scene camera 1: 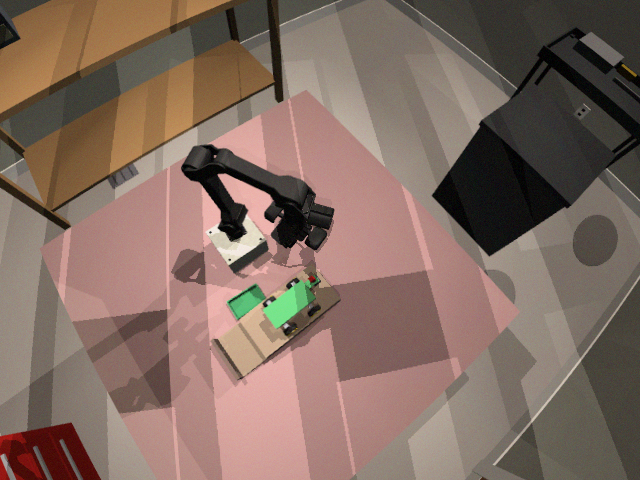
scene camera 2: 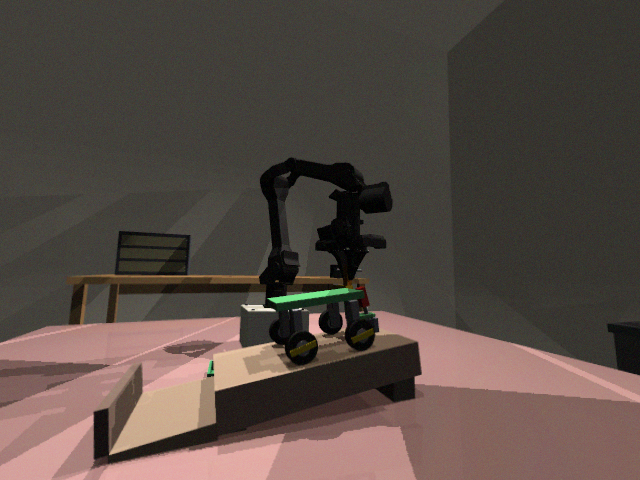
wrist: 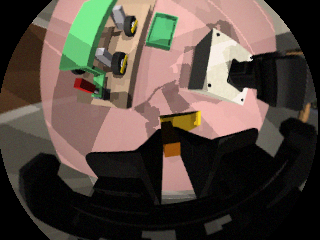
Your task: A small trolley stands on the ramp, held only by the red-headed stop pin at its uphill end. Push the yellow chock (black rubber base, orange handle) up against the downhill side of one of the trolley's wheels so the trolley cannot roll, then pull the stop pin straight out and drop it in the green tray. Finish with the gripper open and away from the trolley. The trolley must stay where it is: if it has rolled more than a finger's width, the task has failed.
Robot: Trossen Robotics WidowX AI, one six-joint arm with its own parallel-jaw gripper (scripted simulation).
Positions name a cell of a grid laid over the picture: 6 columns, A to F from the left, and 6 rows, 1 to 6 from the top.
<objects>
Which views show my gripper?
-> Scene camera 1, scene camera 2 and the wrist view: all of them.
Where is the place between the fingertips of my gripper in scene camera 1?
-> At C3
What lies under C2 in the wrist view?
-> A ramp.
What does my gripper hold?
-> A yellow chock.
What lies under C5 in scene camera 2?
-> A green-decked trolley.
</objects>
